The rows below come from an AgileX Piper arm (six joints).
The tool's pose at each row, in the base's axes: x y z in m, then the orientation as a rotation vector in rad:
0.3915 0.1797 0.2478 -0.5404 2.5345 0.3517
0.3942 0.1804 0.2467 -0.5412 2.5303 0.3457
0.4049 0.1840 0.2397 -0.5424 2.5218 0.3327
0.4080 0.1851 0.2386 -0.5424 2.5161 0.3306
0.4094 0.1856 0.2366 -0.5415 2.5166 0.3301
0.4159 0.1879 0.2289 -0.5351 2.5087 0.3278
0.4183 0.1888 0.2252 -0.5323 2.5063 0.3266
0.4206 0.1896 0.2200 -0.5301 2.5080 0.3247
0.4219 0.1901 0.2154 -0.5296 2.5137 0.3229
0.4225 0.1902 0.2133 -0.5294 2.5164 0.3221
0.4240 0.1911 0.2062 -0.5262 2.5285 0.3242
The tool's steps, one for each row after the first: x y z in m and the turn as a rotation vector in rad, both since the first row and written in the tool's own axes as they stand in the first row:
-0.0017 -0.0007 0.0023 0.0044 -0.0035 -0.0028
-0.0075 -0.0032 0.0141 0.0140 -0.0107 -0.0085
-0.0096 -0.0038 0.0167 0.0159 -0.0160 -0.0104
-0.0098 -0.0042 0.0191 0.0164 -0.0158 -0.0097
-0.0115 -0.0061 0.0292 0.0200 -0.0248 -0.0079
-0.0116 -0.0069 0.0336 0.0217 -0.0278 -0.0069
-0.0109 -0.0079 0.0392 0.0235 -0.0266 -0.0054
-0.0096 -0.0087 0.0438 0.0245 -0.0212 -0.0040
-0.0090 -0.0092 0.0458 0.0249 -0.0187 -0.0033
-0.0066 -0.0100 0.0527 0.0233 -0.0081 0.0023

